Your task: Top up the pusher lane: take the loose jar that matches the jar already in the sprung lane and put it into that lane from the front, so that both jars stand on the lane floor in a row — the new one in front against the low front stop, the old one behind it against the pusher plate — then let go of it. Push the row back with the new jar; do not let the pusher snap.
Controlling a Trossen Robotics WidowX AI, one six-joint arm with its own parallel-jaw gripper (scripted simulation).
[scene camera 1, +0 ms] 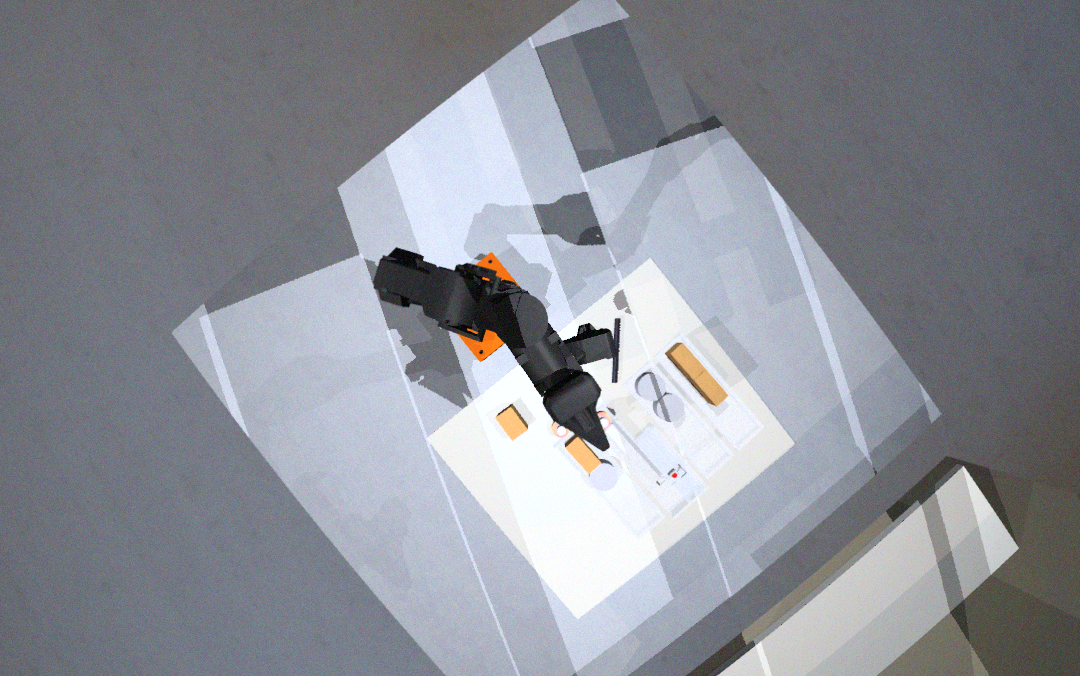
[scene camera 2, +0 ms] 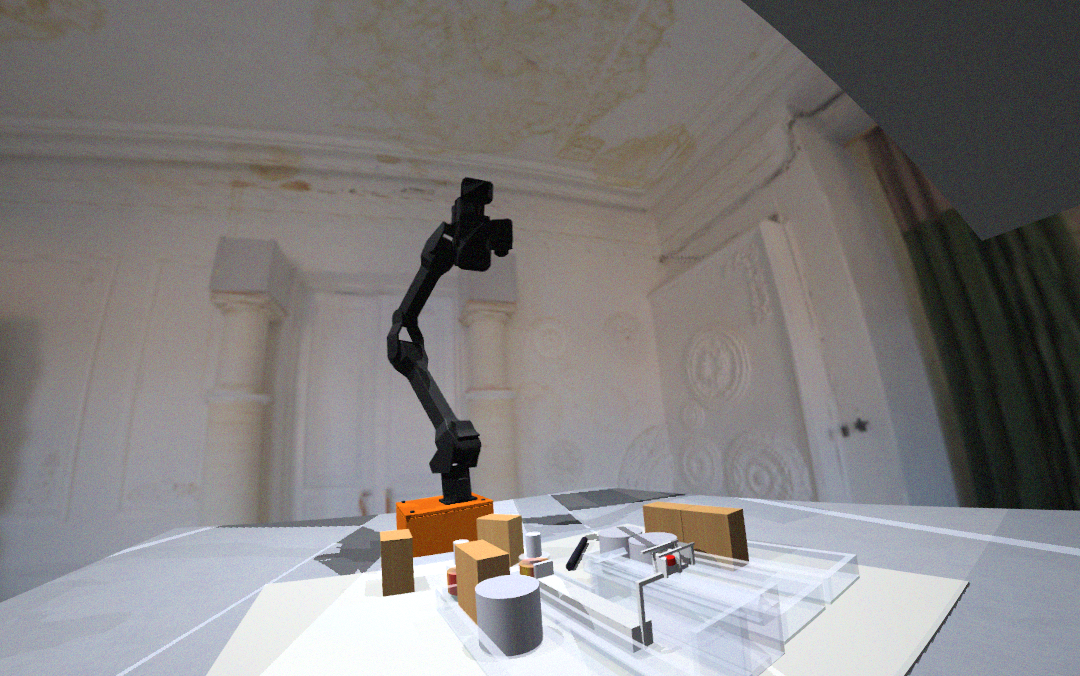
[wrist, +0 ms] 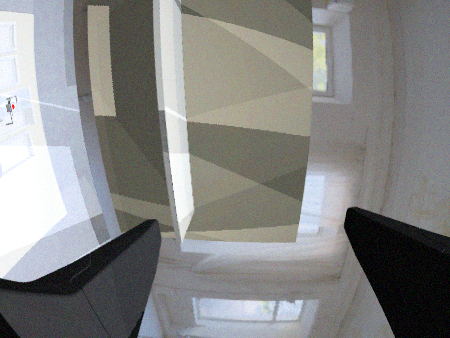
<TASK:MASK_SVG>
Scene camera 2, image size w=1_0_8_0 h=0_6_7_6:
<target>my gripper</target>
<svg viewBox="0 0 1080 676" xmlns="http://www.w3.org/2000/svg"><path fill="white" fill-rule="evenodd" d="M464 178L461 182L461 199L473 204L472 212L460 213L459 222L456 222L454 238L455 245L459 246L456 265L463 270L485 272L491 266L492 250L494 250L498 257L505 257L508 254L508 250L512 249L513 221L509 218L490 220L490 216L484 215L485 205L490 204L492 201L494 185L492 182L475 178Z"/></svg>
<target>grey jar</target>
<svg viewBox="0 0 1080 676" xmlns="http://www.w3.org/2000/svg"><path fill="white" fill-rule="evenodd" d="M599 531L600 554L624 547L630 559L628 539L631 536L641 534L643 530L631 526L620 526Z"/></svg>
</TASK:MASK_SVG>
